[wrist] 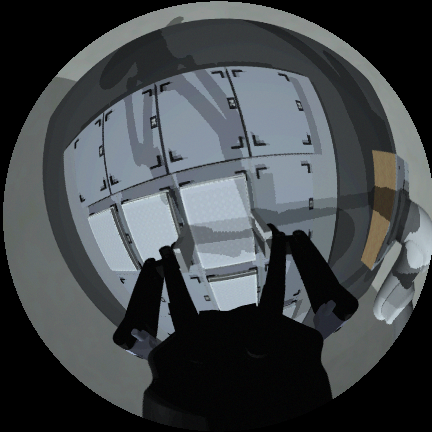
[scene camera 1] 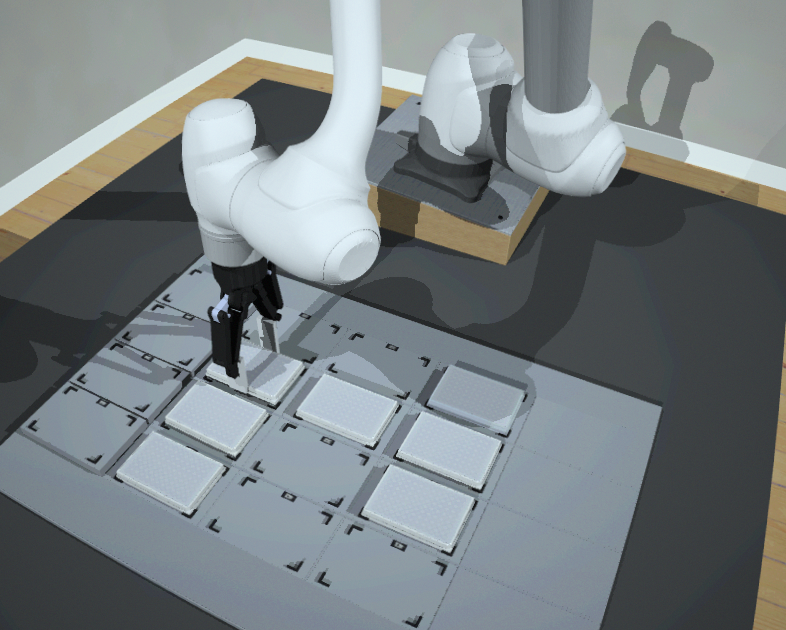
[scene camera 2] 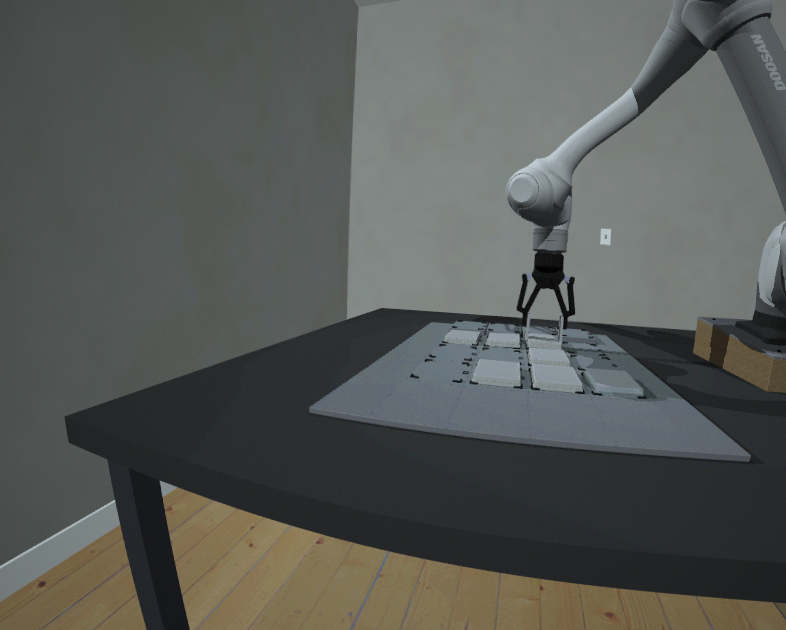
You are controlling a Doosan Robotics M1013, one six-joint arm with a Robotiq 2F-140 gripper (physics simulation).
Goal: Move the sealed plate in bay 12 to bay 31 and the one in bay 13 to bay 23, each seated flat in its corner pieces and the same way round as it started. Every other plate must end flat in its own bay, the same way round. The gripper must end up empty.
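Pixels of known places: gripper, fingertip midpoint: (wrist: 221,226) (scene camera 1: 255,369) (scene camera 2: 542,341); arm's base, origin of the base link: (wrist: 398,215) (scene camera 1: 452,166) (scene camera 2: 784,336).
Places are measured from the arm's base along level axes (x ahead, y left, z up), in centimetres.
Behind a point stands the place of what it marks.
Note:
My gripper (scene camera 1: 257,367) @(x 60.2, y -2.9, z -6.9 cm) (scene camera 2: 544,334) @(x 60.2, y -2.9, z -6.9 cm) (wrist: 221,226) @(x 60.2, y -2.9, z -6.9 cm) is shut on a white sealed plate (scene camera 1: 278,378) @(x 60.3, y 1.8, z -6.0 cm) (scene camera 2: 544,343) @(x 59.7, y 3.2, z -6.3 cm) (wrist: 215,205) @(x 60.5, y -6.1, z -6.1 cm) at bay 23, one finger on each side. The plate looks level and lined up with the bay's corner pieces. I cannot tell whether its underside rests on the bay. Another white plate (scene camera 1: 418,506) @(x 68.4, y 30.6, z -6.8 cm) (scene camera 2: 496,372) @(x 67.9, y 33.4, z -6.8 cm) lies flat in bay 31. Bay 12 (scene camera 1: 387,368) @(x 47.9, y 13.7, z -8.2 cm) shows its corner pieces and no plate. Bay 13 (wrist: 287,187) @(x 49.7, y -7.3, z -8.2 cm) behind the held plate holds no plate; the fingers partly hide it in scene camera 1.
Plates stand close around: bay 33 (scene camera 1: 216,416) @(x 70.8, y -1.7, z -6.6 cm) (scene camera 2: 503,339) @(x 70.3, y 1.6, z -6.6 cm) (wrist: 150,220) @(x 70.0, y -5.0, z -6.6 cm), bay 43 (scene camera 1: 170,469) @(x 81.5, y -1.0, z -6.8 cm) (wrist: 112,237) @(x 79.5, y -2.6, z -6.8 cm), bay 22 (scene camera 1: 347,406) @(x 58.9, y 13.3, z -6.7 cm) (scene camera 2: 549,356) @(x 58.4, y 15.6, z -6.8 cm) (wrist: 235,292) @(x 58.9, y 11.0, z -6.8 cm), bay 21 (scene camera 1: 449,449) @(x 58.0, y 29.8, z -6.8 cm) (scene camera 2: 556,377) @(x 57.1, y 32.4, z -6.8 cm) and bay 11 (scene camera 1: 476,395) @(x 46.8, y 28.6, z -6.7 cm) (scene camera 2: 613,381) @(x 46.8, y 31.1, z -6.8 cm). The left column's bays (scene camera 1: 85,426) @(x 82.9, y -16.8, z -6.7 cm) stand slightly raised.

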